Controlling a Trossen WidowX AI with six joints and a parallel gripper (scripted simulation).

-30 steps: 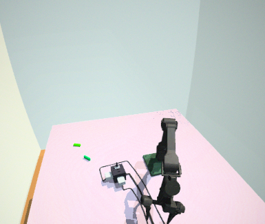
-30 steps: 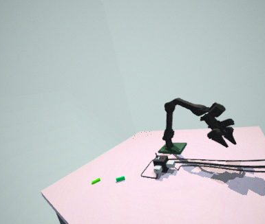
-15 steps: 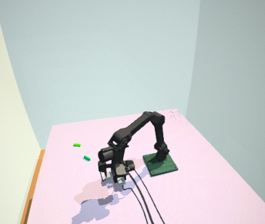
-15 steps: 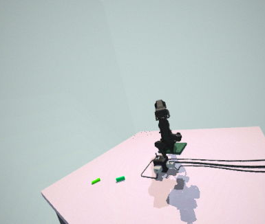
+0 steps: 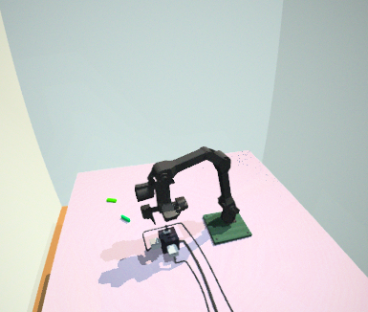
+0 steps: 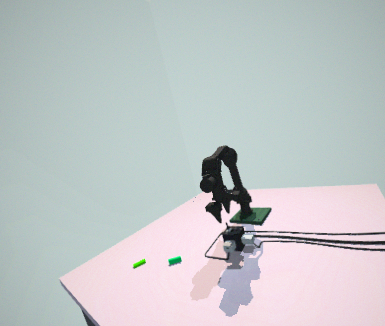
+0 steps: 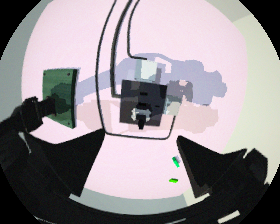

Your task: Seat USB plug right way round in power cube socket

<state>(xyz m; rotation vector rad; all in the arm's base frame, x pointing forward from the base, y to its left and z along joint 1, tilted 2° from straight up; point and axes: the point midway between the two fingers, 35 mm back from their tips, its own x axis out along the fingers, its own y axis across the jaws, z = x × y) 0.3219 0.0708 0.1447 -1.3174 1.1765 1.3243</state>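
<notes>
The USB plug is 4 cm below my gripper tip. The rest, counted from my gripper tip: USB socket 6 cm below, 1 cm to the left.
</notes>
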